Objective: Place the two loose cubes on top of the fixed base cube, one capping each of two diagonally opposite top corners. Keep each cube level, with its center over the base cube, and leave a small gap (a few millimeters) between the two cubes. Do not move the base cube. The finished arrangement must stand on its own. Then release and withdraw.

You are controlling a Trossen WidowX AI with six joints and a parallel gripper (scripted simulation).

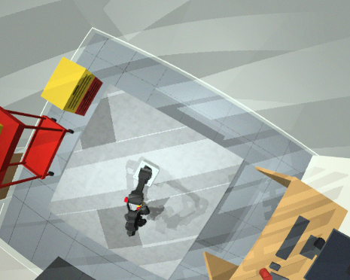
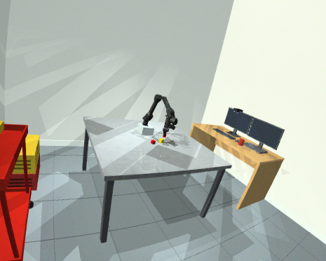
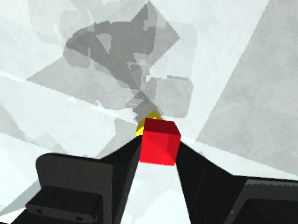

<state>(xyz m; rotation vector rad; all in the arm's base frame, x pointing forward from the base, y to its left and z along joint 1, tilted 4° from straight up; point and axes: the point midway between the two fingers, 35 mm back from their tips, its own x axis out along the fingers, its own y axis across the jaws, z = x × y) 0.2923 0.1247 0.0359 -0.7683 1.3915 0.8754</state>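
My gripper tip is 70 mm above the yellow cube, 10 mm to the left of it and 10 mm past it.
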